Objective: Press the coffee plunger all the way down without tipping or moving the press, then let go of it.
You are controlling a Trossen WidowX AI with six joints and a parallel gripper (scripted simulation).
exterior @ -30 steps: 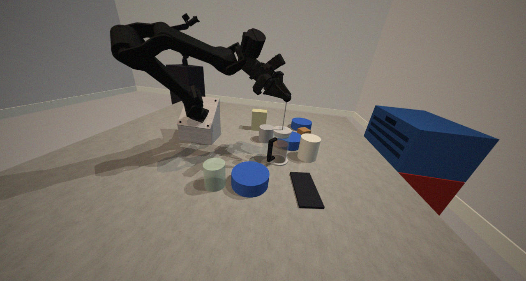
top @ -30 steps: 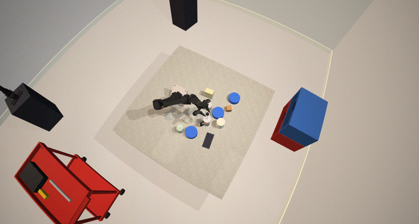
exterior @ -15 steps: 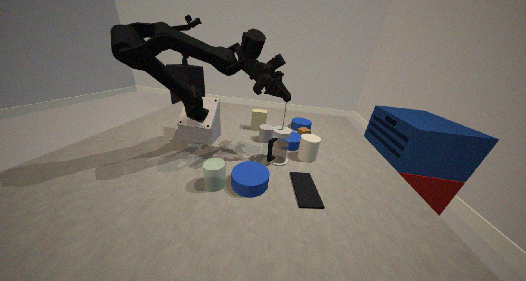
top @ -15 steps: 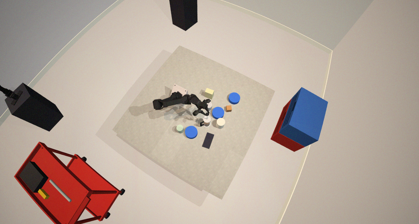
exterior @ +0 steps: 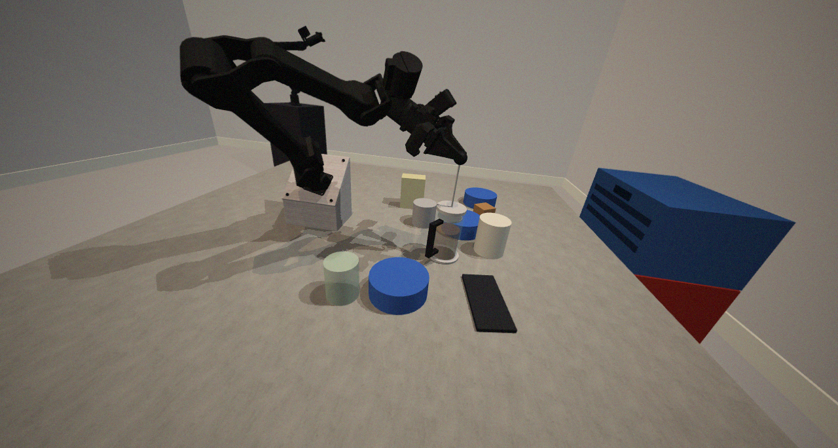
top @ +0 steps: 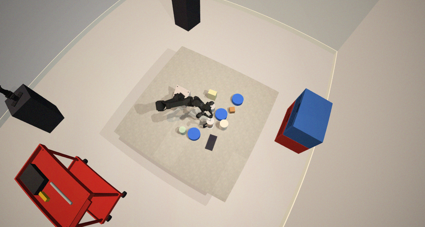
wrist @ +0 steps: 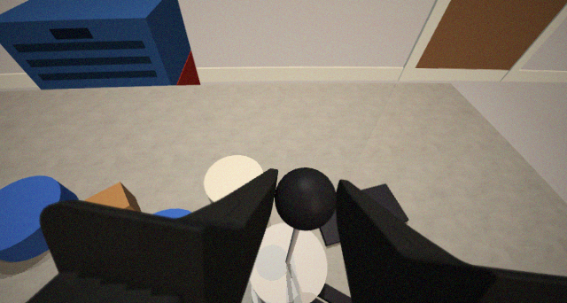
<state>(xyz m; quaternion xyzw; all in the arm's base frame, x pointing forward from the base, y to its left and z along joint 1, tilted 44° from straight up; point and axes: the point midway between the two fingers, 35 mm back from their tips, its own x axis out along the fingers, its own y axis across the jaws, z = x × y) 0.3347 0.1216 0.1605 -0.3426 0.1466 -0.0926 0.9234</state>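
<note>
My gripper tip is now 20 mm past the glass coffee press, 10 mm to the left of it and 130 mm above it. Also, from my gripper tip: grey cylinder: 110 mm behind, 150 mm to the left, 220 mm below; then orange cube: 60 mm ahead, 260 mm to the left, 230 mm below; then flat black slab: 100 mm ahead, 120 mm to the right, 250 mm below.
</note>
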